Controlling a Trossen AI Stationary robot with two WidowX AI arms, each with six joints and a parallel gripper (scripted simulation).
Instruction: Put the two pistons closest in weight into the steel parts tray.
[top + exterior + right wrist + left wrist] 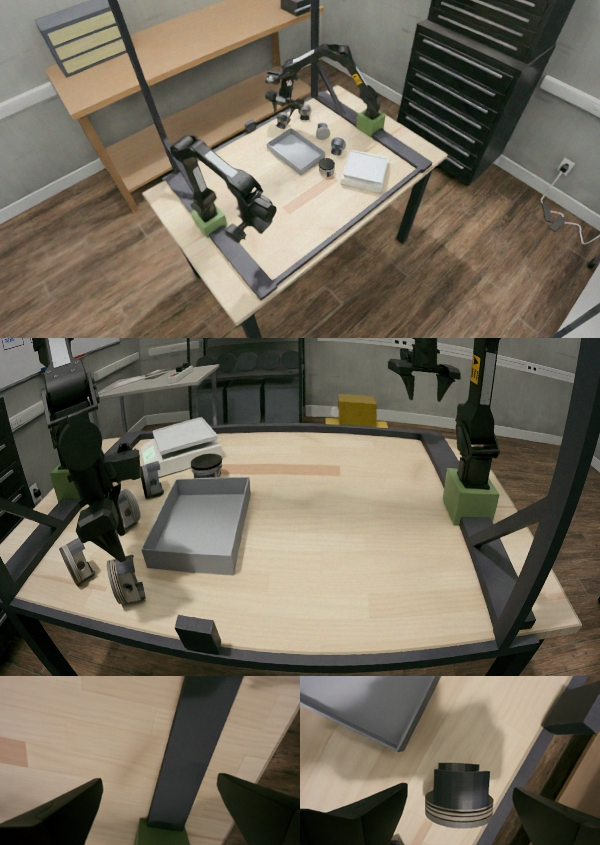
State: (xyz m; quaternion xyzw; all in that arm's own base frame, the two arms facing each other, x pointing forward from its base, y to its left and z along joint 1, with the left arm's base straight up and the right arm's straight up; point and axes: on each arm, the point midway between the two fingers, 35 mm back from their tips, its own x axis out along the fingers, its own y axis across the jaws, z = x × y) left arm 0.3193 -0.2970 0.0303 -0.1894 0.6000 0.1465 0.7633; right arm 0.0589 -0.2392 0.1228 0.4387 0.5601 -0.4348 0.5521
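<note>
Now: left hand 490 mm short of the grey pan, 80 mm to the right of it and 70 mm above it. Also, from my left hand: white scale: 490 mm ahead, 90 mm to the left, 90 mm below; steel parts tray: 180 mm ahead, 110 mm below, 70 mm to the right.
</note>
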